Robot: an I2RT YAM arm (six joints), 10 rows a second.
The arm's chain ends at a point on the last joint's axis. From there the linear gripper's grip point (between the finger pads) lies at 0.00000 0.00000 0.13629 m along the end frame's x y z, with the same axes.
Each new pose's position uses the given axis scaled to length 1; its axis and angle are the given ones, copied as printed.
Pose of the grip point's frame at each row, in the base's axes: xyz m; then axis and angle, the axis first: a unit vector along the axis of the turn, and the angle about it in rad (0 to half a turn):
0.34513, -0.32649, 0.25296, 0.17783, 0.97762, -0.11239, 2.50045
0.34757, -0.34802, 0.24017, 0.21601, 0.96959, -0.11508, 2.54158
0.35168, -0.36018, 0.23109, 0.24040, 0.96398, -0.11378, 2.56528
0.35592, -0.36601, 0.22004, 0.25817, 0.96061, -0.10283, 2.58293
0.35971, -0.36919, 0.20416, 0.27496, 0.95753, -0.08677, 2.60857
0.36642, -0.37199, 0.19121, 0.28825, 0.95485, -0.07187, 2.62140
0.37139, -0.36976, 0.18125, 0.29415, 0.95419, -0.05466, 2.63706
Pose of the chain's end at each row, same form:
0.27034, -0.28502, 0.35908, 0.17783, 0.97762, -0.11239, 2.50045
0.27914, -0.30364, 0.34936, 0.21601, 0.96959, -0.11508, 2.54158
0.28694, -0.31484, 0.34212, 0.24040, 0.96398, -0.11378, 2.56528
0.29321, -0.32248, 0.33295, 0.25817, 0.96061, -0.10283, 2.58293
0.29945, -0.32907, 0.31963, 0.27496, 0.95753, -0.08677, 2.60857
0.30701, -0.33499, 0.30816, 0.28825, 0.95485, -0.07187, 2.62140
0.31264, -0.33705, 0.29979, 0.29415, 0.95419, -0.05466, 2.63706

